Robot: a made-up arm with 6 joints. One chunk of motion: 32 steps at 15 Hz.
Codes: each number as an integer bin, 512 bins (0 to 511) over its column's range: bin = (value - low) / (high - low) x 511, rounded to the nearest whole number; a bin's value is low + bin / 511 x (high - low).
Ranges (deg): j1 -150.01..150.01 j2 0..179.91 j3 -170..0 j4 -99.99..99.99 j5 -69.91..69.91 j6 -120.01..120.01
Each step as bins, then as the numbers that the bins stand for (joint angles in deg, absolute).
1 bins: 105 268 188 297 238 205
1 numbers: -88.36 94.36 -107.46 16.24 -4.79 -23.72
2 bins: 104 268 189 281 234 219
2 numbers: -88.95 94.36 -107.12 9.98 -5.88 -17.14
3 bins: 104 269 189 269 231 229
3 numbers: -88.95 94.71 -107.12 5.28 -6.70 -12.45
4 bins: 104 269 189 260 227 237
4 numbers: -88.95 94.71 -107.12 1.76 -7.80 -8.69
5 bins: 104 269 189 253 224 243
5 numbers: -88.95 94.71 -107.12 -0.98 -8.62 -5.87
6 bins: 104 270 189 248 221 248
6 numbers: -88.95 95.06 -107.12 -2.94 -9.44 -3.52
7 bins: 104 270 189 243 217 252
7 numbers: -88.95 95.06 -107.12 -4.89 -10.53 -1.64
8 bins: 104 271 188 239 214 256
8 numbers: -88.95 95.41 -107.46 -6.46 -11.36 0.23
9 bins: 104 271 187 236 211 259
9 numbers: -88.95 95.41 -107.79 -7.63 -12.18 1.64
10 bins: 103 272 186 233 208 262
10 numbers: -89.54 95.76 -108.12 -8.81 -13.00 3.05
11 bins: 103 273 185 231 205 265
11 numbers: -89.54 96.12 -108.45 -9.59 -13.82 4.46
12 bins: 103 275 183 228 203 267
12 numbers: -89.54 96.82 -109.12 -10.76 -14.37 5.40
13 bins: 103 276 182 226 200 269
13 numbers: -89.54 97.17 -109.45 -11.54 -15.19 6.34
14 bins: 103 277 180 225 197 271
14 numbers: -89.54 97.52 -110.12 -11.94 -16.01 7.28
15 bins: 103 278 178 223 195 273
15 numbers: -89.54 97.88 -110.78 -12.72 -16.55 8.22
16 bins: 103 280 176 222 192 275
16 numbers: -89.54 98.58 -111.45 -13.11 -17.37 9.16
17 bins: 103 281 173 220 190 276
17 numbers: -89.54 98.93 -112.45 -13.89 -17.92 9.63
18 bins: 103 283 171 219 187 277
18 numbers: -89.54 99.64 -113.11 -14.28 -18.74 10.10
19 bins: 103 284 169 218 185 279
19 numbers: -89.54 99.99 -113.78 -14.68 -19.29 11.04
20 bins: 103 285 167 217 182 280
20 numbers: -89.54 100.34 -114.44 -15.07 -20.11 11.51
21 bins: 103 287 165 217 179 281
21 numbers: -89.54 101.05 -115.11 -15.07 -20.93 11.98
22 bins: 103 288 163 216 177 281
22 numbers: -89.54 101.40 -115.77 -15.46 -21.48 11.98
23 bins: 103 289 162 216 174 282
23 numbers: -89.54 101.75 -116.11 -15.46 -22.30 12.45
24 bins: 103 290 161 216 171 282
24 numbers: -89.54 102.10 -116.44 -15.46 -23.12 12.45
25 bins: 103 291 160 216 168 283
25 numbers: -89.54 102.45 -116.77 -15.46 -23.94 12.92
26 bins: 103 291 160 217 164 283
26 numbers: -89.54 102.45 -116.77 -15.07 -25.04 12.92
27 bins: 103 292 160 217 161 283
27 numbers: -89.54 102.81 -116.77 -15.07 -25.86 12.92
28 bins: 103 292 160 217 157 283
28 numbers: -89.54 102.81 -116.77 -15.07 -26.95 12.92
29 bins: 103 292 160 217 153 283
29 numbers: -89.54 102.81 -116.77 -15.07 -28.05 12.92
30 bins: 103 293 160 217 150 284
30 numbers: -89.54 103.16 -116.77 -15.07 -28.87 13.39
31 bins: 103 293 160 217 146 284
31 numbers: -89.54 103.16 -116.77 -15.07 -29.96 13.39
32 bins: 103 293 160 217 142 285
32 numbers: -89.54 103.16 -116.77 -15.07 -31.06 13.86
